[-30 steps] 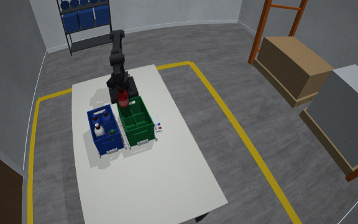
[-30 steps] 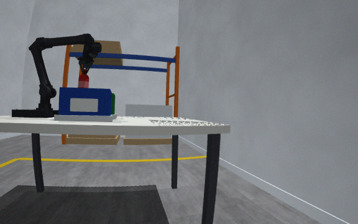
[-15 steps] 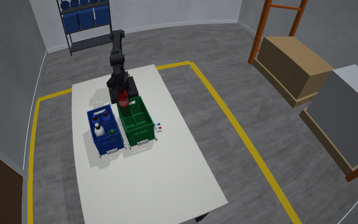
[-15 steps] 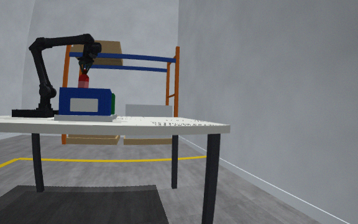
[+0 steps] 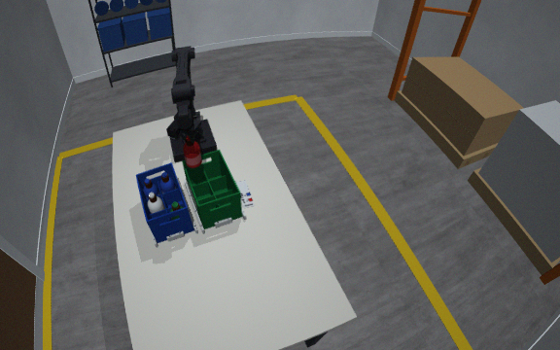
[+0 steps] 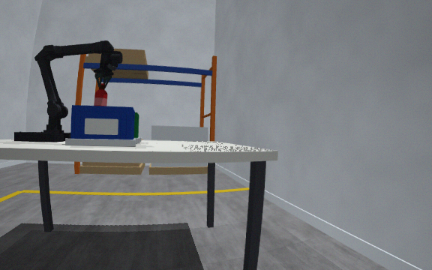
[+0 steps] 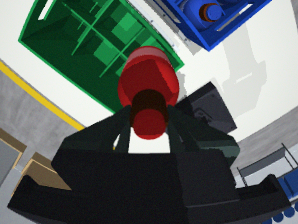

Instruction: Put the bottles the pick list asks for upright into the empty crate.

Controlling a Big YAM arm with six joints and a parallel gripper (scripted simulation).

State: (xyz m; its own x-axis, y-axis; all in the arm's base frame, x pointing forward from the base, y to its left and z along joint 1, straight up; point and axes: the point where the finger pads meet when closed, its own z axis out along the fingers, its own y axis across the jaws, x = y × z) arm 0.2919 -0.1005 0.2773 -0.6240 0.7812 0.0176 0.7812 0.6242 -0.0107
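Right now the red bottle is 6 cm below my hand. The rest, counted from my hand: blue crate (5 cm ahead, 19 cm to the right, 24 cm below); green crate (9 cm ahead, 3 cm to the left, 24 cm below); blue bottle (3 cm behind, 14 cm to the right, 24 cm below).
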